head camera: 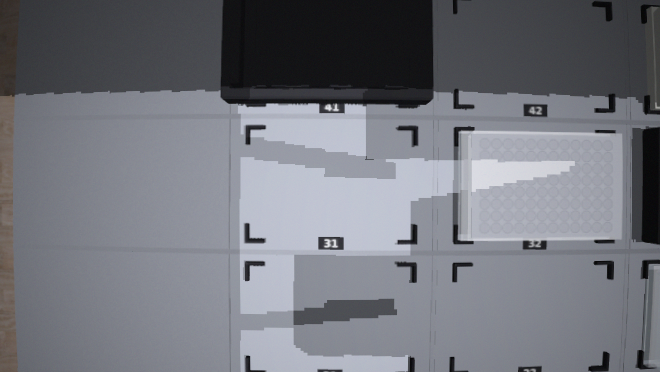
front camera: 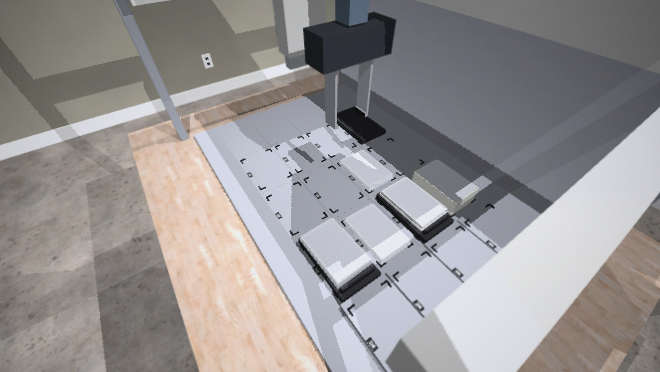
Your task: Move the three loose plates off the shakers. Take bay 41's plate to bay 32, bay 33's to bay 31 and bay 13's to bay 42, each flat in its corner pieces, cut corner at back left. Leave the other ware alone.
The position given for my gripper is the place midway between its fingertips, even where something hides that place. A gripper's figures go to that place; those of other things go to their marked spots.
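Bay 42 (front camera: 399, 159), 0.80 m from the lens. Tall beige box (front camera: 452, 190), 0.69 m from the lens. My gripper (front camera: 346, 119), 0.64 m from the lens, nearer to the lens than the bay 42. Marked spots on the bay 42 and the tall beige box, 0.18 m apart.
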